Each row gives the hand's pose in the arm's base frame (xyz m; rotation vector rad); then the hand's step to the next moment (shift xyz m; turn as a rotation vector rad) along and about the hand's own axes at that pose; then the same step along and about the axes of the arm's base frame.
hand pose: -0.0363 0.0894 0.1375 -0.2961 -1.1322 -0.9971
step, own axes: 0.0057 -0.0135 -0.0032 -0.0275 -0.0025 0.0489
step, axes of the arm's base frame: -0.0082 -0.0125 -0.0002 -0.0340 0.0446 -0.0027
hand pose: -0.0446 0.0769 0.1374 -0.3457 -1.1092 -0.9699
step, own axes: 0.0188 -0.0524 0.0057 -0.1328 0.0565 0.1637
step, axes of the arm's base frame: -0.0432 -0.0348 0.0076 -0.0663 0.2057 -0.0306
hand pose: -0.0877 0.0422 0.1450 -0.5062 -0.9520 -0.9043
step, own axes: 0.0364 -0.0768 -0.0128 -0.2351 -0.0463 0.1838
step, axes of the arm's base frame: -0.0484 -0.0668 0.0241 -0.1897 0.2080 -0.1094
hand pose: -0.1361 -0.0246 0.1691 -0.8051 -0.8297 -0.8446
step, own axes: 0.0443 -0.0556 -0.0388 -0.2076 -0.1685 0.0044
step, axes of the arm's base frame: -0.0187 -0.0703 0.0357 -0.2323 -0.0053 -0.1323
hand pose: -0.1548 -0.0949 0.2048 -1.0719 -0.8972 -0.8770
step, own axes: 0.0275 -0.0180 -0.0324 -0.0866 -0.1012 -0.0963
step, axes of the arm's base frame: -0.0006 -0.0395 0.0239 -0.1084 -0.1038 -0.0670
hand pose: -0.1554 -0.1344 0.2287 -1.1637 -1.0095 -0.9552
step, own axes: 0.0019 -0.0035 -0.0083 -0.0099 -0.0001 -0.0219
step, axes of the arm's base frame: -0.0018 -0.0088 0.0019 -0.0001 -0.0210 -0.0118
